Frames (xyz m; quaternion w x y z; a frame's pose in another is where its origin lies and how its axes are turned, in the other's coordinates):
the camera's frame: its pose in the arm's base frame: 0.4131 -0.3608 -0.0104 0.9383 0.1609 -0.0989 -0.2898
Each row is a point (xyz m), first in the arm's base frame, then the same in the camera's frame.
Working: the arm's base frame: its pose in the camera's frame: -0.5424 0.0738 0.0366 0.9383 -0.1609 0.0989 0.2898

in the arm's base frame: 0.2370 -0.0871 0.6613
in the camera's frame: -0.2386 0.3647 0.6059
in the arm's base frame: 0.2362 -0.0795 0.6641
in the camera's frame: -0.2434 0.3712 0.6069
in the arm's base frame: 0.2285 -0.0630 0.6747
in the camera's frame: -0.2581 0.3840 0.6149
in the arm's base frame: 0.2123 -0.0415 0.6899
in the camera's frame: -0.2823 0.3979 0.6282
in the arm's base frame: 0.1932 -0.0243 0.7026
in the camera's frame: -0.3065 0.4061 0.6411
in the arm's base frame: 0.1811 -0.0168 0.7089
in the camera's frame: -0.3201 0.4080 0.6485
